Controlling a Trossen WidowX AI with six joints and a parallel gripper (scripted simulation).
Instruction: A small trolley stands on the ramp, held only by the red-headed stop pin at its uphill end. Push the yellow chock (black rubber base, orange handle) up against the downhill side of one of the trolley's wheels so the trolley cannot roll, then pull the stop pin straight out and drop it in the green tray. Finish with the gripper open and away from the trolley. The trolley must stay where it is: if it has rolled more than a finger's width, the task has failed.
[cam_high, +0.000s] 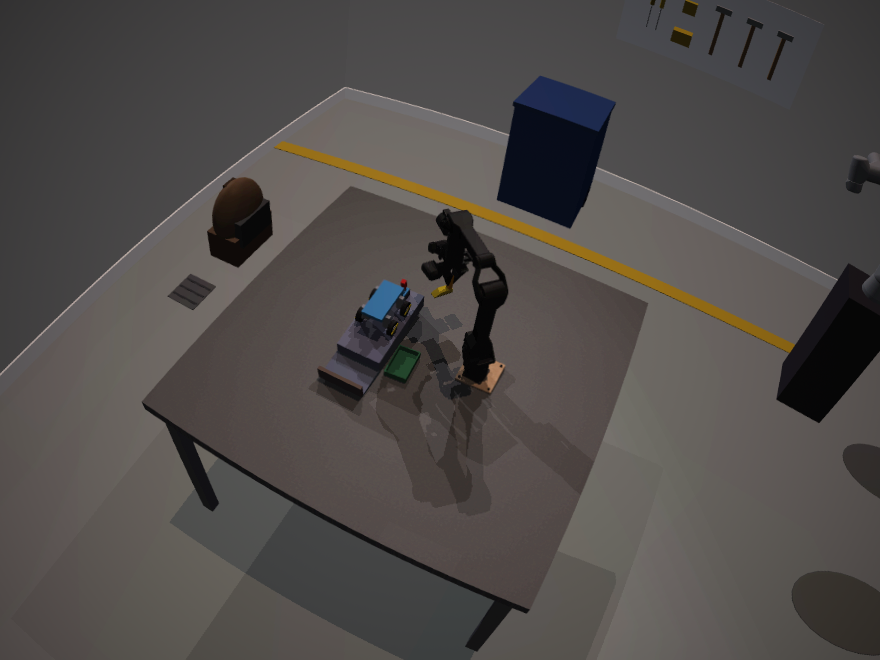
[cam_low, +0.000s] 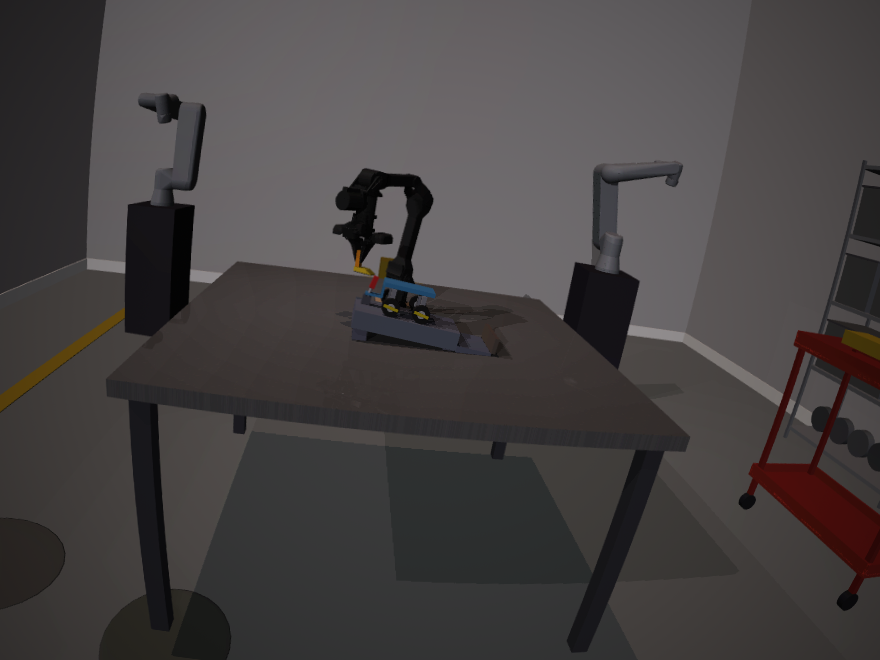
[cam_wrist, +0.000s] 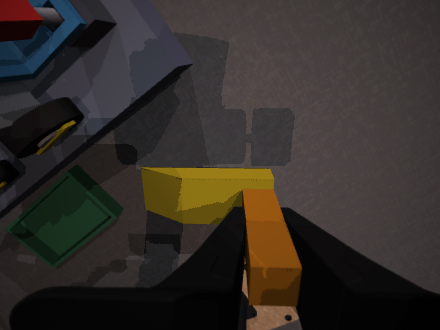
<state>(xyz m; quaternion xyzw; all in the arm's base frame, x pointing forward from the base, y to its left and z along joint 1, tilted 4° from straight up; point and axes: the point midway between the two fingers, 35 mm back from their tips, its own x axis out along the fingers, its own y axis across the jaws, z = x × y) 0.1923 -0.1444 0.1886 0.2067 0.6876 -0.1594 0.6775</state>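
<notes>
Right now the yellow chock is 1 cm ahead of my gripper tip, 2 cm to the left of it and 1 cm below it. From my gripper tip the other things lie so: grey ramp: 14 cm ahead, 16 cm to the left, 13 cm below; red-headed stop pin: 13 cm ahead, 6 cm to the left, 5 cm below; blue trolley: 14 cm ahead, 16 cm to the left, 6 cm below.
</notes>
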